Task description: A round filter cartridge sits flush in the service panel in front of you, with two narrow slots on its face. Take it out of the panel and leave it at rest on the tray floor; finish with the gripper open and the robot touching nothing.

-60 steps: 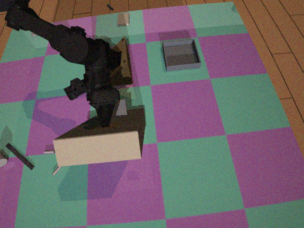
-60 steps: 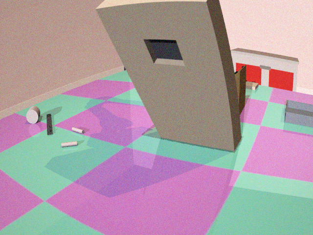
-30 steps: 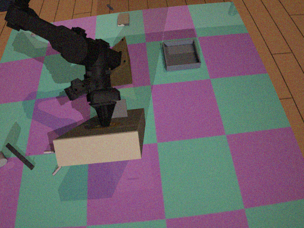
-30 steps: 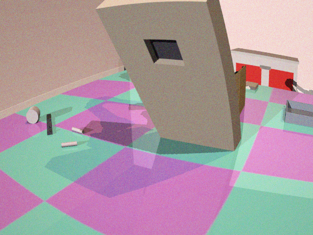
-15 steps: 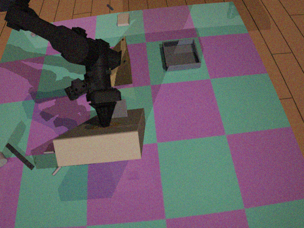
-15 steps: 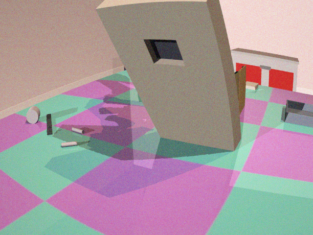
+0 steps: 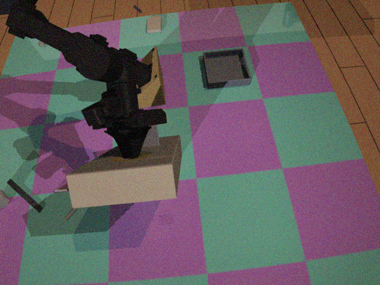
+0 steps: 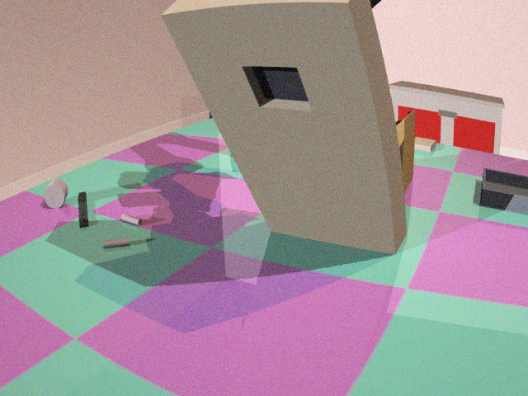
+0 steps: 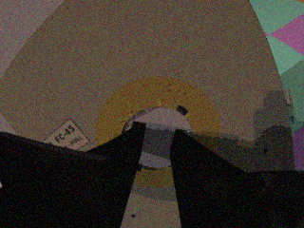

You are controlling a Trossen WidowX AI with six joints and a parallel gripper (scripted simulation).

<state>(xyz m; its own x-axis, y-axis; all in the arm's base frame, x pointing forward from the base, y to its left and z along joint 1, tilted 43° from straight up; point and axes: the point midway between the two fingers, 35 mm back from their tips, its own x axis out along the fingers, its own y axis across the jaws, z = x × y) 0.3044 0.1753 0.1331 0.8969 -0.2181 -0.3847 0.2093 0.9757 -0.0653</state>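
Now: the round filter cartridge 1 cm ahead of my gripper tip and 1 cm below it. The rest, counted from my gripper tip: beige block (74 cm behind, 7 cm to the right, 24 cm below); then tan service panel box (4 cm behind, 8 cm below); then dark grey tray (46 cm behind, 22 cm to the left, 23 cm below).
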